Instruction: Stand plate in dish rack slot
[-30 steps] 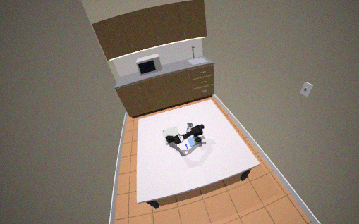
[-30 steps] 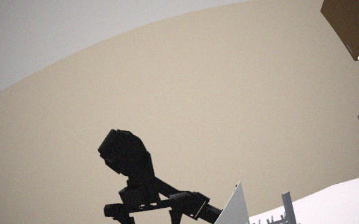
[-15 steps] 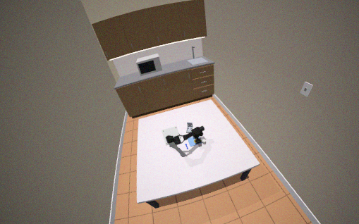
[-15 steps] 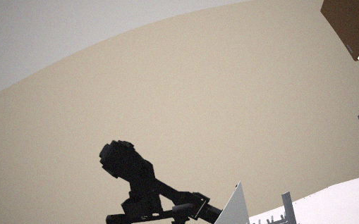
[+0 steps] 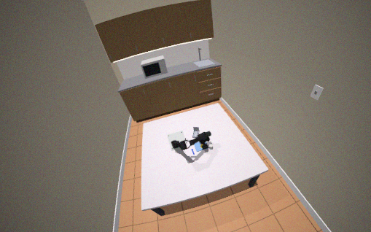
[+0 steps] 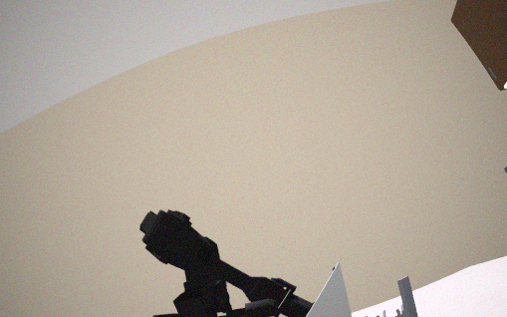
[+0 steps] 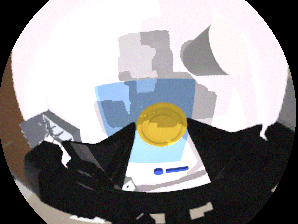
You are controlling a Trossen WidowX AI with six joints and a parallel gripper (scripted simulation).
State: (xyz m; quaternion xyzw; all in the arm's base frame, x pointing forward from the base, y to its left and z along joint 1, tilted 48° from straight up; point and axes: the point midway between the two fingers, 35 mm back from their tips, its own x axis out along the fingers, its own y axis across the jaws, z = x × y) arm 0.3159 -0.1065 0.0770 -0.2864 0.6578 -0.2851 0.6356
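My gripper tip is now 2 cm to the right of the blue mat and 2 cm past it. From my gripper tip the other things lie so: cup 8 cm ahead, 5 cm to the right, 2 cm above; blue spoon 14 cm behind, 2 cm to the right; yellow plate 1 cm above.
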